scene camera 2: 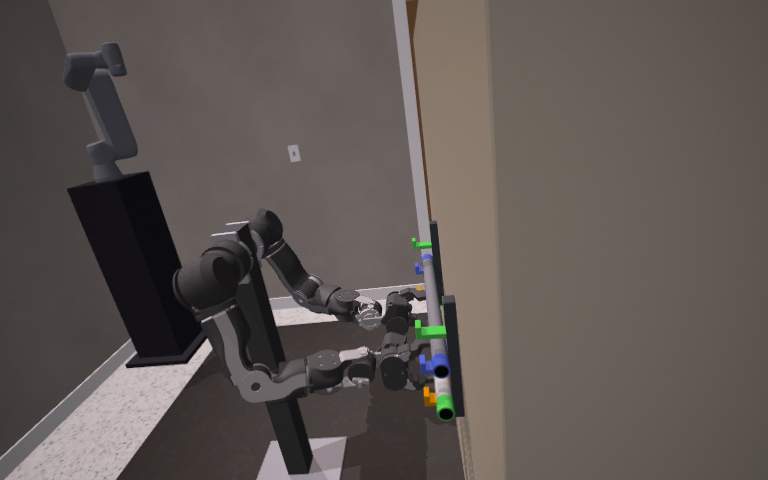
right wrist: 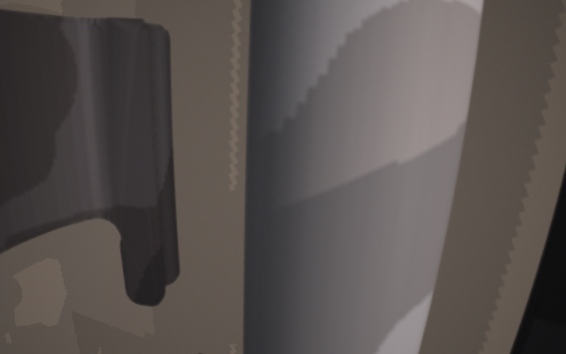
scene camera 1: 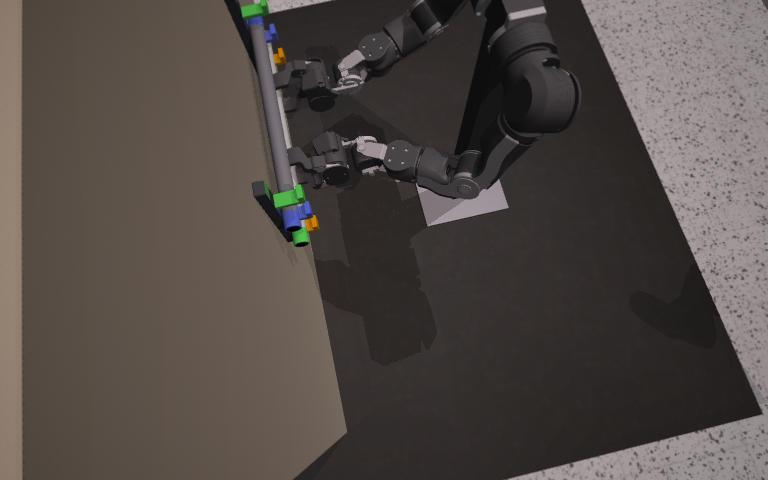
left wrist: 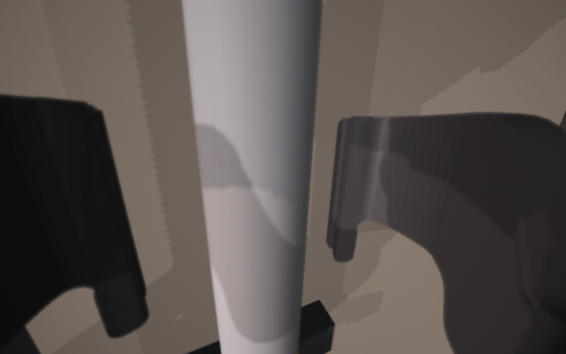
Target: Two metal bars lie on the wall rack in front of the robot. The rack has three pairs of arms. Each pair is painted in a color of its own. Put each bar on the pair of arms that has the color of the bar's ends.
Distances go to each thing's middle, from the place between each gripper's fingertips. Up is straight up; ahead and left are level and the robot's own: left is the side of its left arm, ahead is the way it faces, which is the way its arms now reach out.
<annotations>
Right now my right hand is 100 mm to the right of the green-ended bar [scene camera 2: 444, 401] and 10 mm past it. Also, from my right hand: pale base plate [scene camera 1: 437, 210]: 460 mm below, 440 mm behind, 140 mm to the left; blue-ended bar [scene camera 1: 282, 169]: 110 mm to the left, 80 mm above, 10 mm behind.
Right now the green-ended bar is 100 mm to the right of my left hand and 10 mm behind it. The rest, counted from my left hand: pale base plate: 460 mm below, 440 mm behind, 60 mm to the right; then blue-ended bar: 90 mm to the right, 70 mm above, 10 mm behind.
</annotations>
